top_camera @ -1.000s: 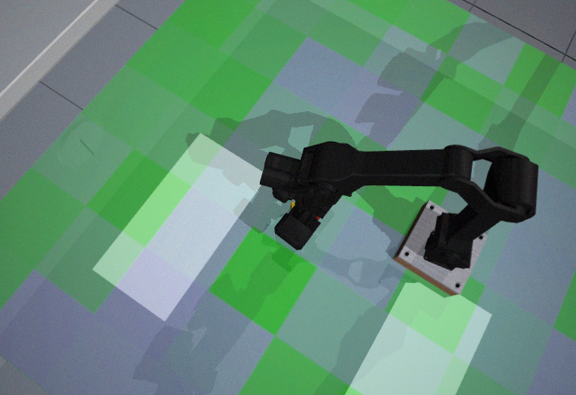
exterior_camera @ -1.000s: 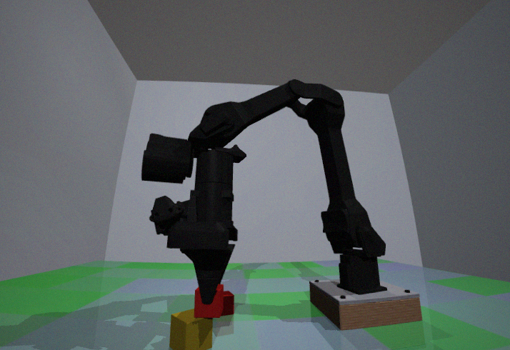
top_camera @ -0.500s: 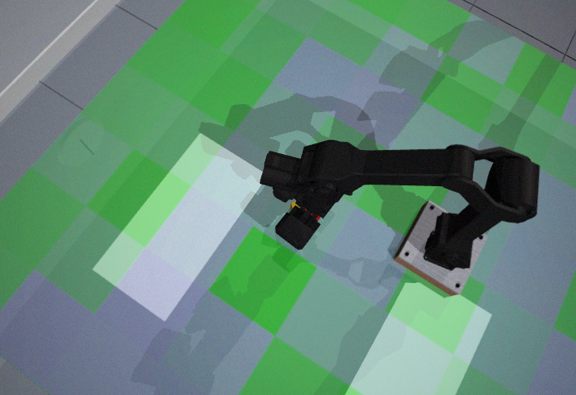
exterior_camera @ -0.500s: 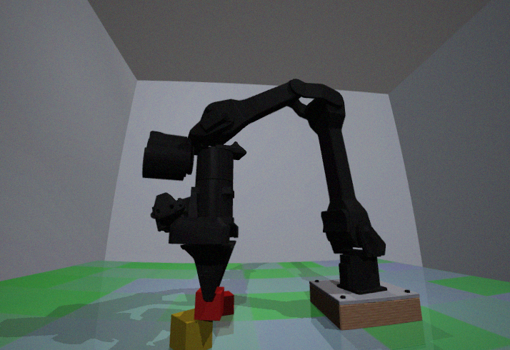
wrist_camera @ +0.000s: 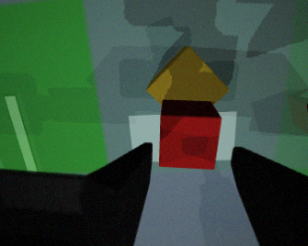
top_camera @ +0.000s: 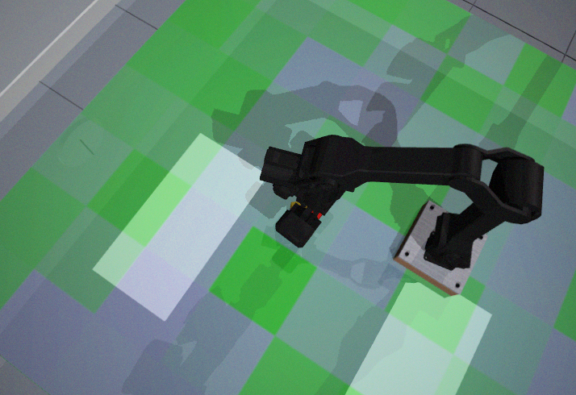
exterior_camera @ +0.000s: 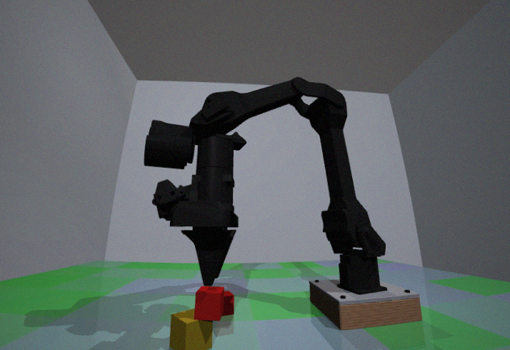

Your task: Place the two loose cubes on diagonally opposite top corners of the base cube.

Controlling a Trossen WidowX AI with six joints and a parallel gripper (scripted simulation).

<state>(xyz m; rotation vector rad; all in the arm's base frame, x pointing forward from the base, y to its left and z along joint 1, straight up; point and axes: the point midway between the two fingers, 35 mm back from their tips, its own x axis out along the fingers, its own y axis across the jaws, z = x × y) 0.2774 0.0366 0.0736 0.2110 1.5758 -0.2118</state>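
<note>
Right now the yellow base cube is 6 cm below my gripper tip, 2 cm ahead of it and 1 cm to the right of it.
</note>
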